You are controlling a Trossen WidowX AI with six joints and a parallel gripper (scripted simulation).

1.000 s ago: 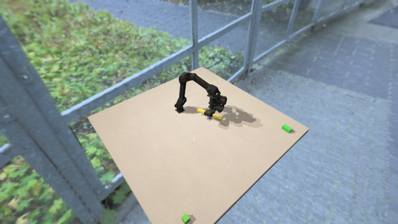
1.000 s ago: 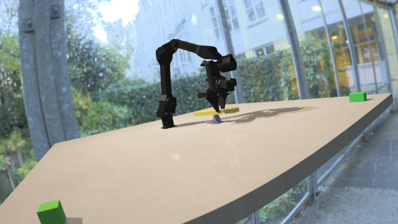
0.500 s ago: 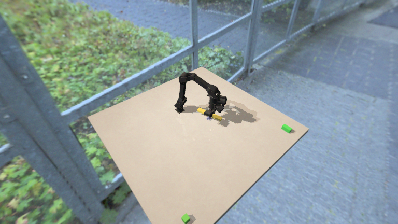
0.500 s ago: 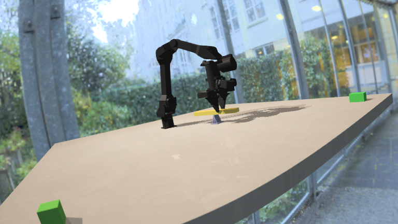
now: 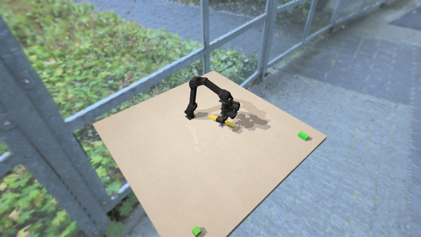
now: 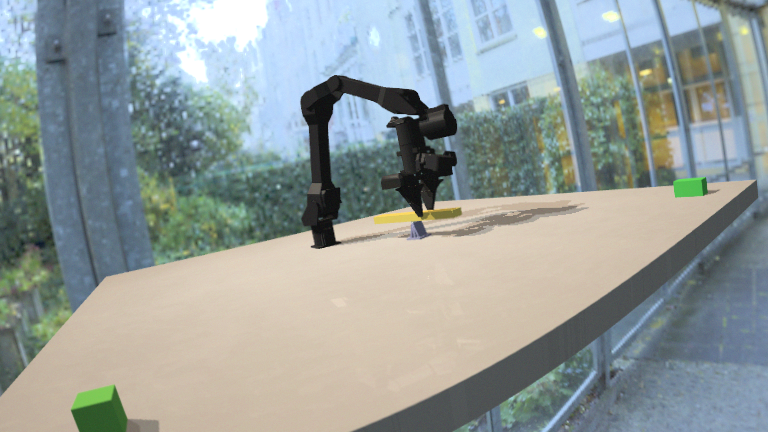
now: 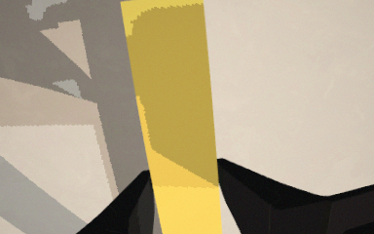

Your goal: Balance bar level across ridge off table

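The yellow bar is 3 cm behind my gripper tip and 1 cm to the right of it. Round my gripper tip: green cube 46 cm ahead, 64 cm to the right, 3 cm below.
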